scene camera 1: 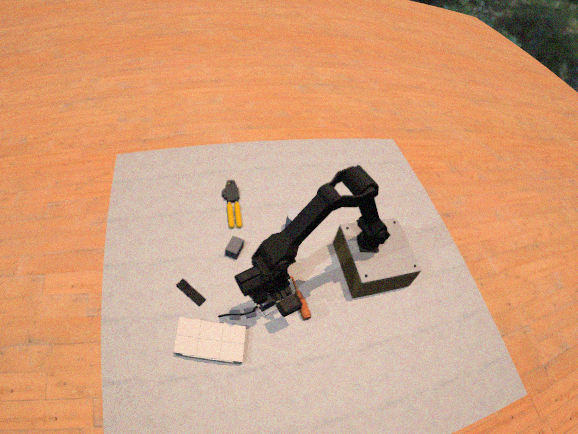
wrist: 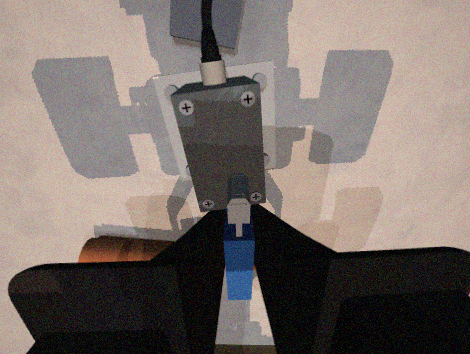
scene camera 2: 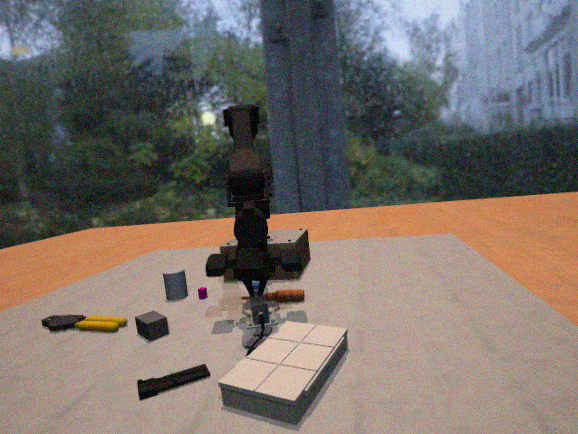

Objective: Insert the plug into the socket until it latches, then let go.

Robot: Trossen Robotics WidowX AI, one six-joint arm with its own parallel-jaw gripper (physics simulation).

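Places are measured from the arm's base along level axes (x back, y right, z up), in metres.
Pixels of known places: gripper, fingertip midpoint: (scene camera 1: 276, 294) (wrist: 236, 209); arm's base at its link origin: (scene camera 1: 367, 243).
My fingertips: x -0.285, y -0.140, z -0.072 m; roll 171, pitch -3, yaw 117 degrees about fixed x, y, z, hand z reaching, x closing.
Ahead of a thing's pixels: the offset from my fingertips to its top centre. "spot": to the spot under its first point.
The blue plug {dz +0.030, dx +0.004, dy +0.001 m} (scene camera 2: 256, 286) (wrist: 240, 255) has a pale grey latch piece at its front. My gripper (scene camera 2: 256, 294) (wrist: 236, 209) is shut on the plug, with one black finger on each side. The socket {dz +0.013, dx -0.033, dy -0.023 m} (scene camera 2: 260, 312) (wrist: 222, 150) is a dark grey housing with screws at its corners, on a pale plate {spot: dz -0.028, dx -0.053, dy -0.005 m} (wrist: 267, 100), with a black cable {spot: dz -0.026, dx -0.115, dy -0.058 m} (scene camera 1: 237, 314) (wrist: 206, 30) from its far end. In the wrist view, the plug's front overlaps the socket's near end. Depth inside the socket and whether the latch has caught cannot be told.
An orange-handled screwdriver {dz -0.005, dx +0.070, dy +0.001 m} (scene camera 1: 304, 307) (scene camera 2: 290, 295) (wrist: 125, 250) lies beside the gripper. A white-topped box {dz +0.003, dx -0.192, dy -0.152 m} (scene camera 1: 210, 340) (scene camera 2: 295, 355) stands near the cable. Yellow-handled pliers {spot: dz -0.016, dx -0.128, dy +0.307 m} (scene camera 1: 234, 215) (scene camera 2: 97, 325), a dark block {dz +0.003, dx -0.127, dy +0.172 m} (scene camera 1: 234, 247) (scene camera 2: 152, 325), a black bar {dz -0.017, dx -0.257, dy +0.008 m} (scene camera 1: 191, 292) (scene camera 2: 173, 381) and a grey cylinder {dz +0.038, dx +0.070, dy +0.274 m} (scene camera 2: 175, 285) are farther away.
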